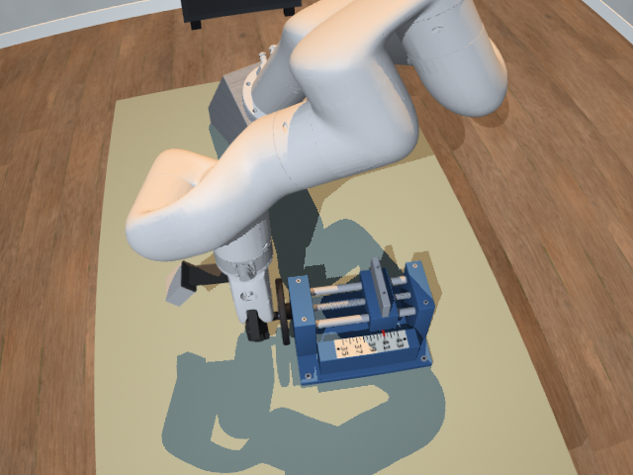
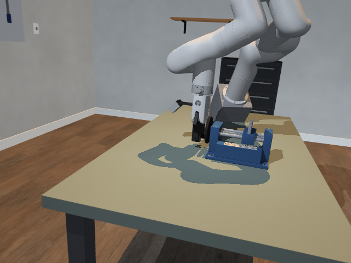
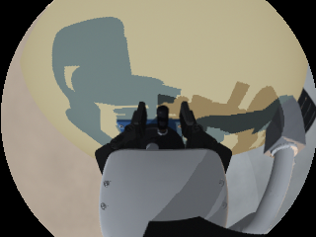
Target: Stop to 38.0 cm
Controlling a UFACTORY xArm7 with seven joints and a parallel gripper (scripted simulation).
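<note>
My hand is 1 cm short of the handwheel and 2 cm to the right of it. Round my hand: stop plate (6 cm ahead, 17 cm to the left, 4 cm above).
</note>
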